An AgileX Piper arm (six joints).
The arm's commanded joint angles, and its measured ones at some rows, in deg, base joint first. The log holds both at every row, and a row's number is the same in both.
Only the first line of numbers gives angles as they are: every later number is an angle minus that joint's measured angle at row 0.
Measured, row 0:
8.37, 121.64, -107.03, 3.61, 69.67, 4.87
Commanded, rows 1 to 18:
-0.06, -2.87, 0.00, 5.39, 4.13, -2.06
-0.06, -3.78, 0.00, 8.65, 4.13, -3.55
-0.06, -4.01, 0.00, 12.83, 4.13, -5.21
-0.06, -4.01, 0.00, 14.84, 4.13, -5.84
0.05, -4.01, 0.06, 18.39, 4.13, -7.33
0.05, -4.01, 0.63, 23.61, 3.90, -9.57
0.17, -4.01, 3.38, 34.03, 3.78, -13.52
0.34, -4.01, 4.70, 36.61, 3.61, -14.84
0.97, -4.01, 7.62, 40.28, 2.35, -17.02
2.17, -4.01, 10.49, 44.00, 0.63, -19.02
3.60, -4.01, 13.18, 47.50, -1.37, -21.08
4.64, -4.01, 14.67, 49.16, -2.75, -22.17
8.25, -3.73, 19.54, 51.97, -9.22, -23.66
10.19, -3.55, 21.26, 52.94, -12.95, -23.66
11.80, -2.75, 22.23, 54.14, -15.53, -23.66
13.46, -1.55, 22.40, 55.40, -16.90, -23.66
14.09, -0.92, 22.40, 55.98, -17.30, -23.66
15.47, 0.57, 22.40, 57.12, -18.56, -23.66
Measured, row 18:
14.38, -0.57, 21.95, 55.23, -17.07, -22.69
